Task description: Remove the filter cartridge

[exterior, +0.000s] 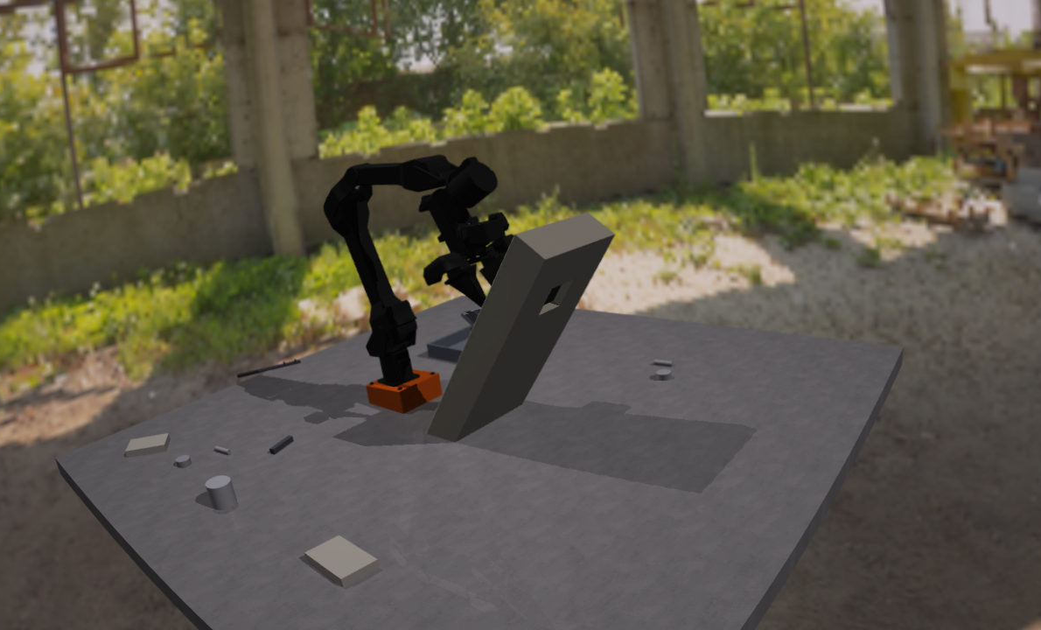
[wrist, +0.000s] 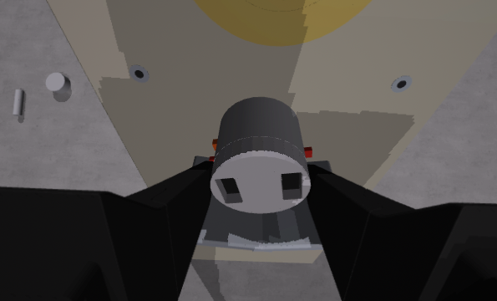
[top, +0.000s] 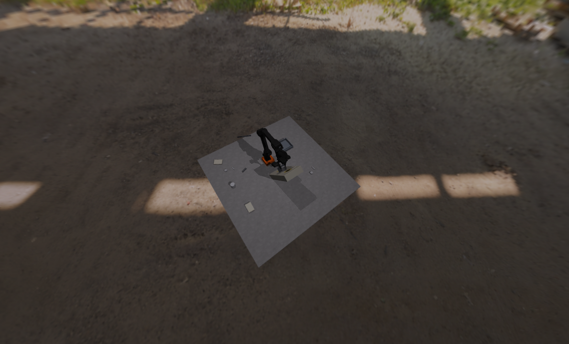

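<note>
The grey bracket is 1 cm behind my gripper tip and 4 cm below it. Round my gripper tip: dark rod 28 cm behind, 32 cm to the right, 22 cm below; then blue-grey tray 37 cm behind, 24 cm to the left, 21 cm below; then grey round filter cartridge right at my gripper tip.
</note>
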